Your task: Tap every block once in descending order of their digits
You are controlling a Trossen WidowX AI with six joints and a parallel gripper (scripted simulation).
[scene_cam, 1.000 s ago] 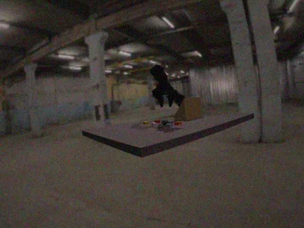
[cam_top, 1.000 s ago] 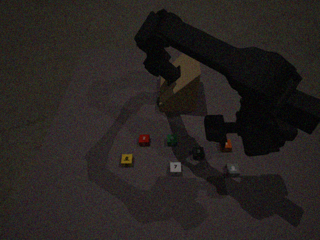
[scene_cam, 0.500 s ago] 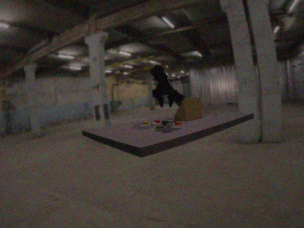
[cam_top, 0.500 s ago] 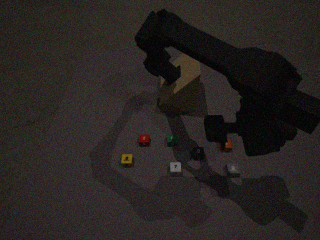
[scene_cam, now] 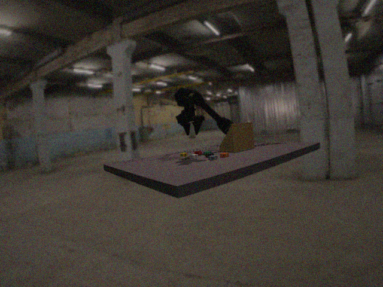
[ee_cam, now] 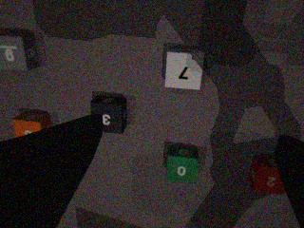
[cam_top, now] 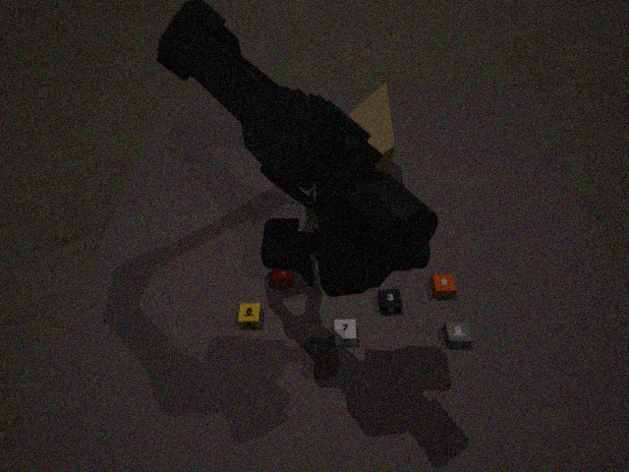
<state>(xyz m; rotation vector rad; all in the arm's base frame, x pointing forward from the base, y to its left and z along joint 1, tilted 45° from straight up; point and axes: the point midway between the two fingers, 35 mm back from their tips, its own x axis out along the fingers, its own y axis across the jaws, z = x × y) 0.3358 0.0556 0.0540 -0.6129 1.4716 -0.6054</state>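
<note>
My gripper tip is 17 cm to the right of the grey block and 12 cm above it. From my gripper tip the other things lie so: white block (12 cm below); green block (12 cm below, 10 cm behind, 1 cm to the right); black block (12 cm below, 7 cm to the left, 5 cm behind).
</note>
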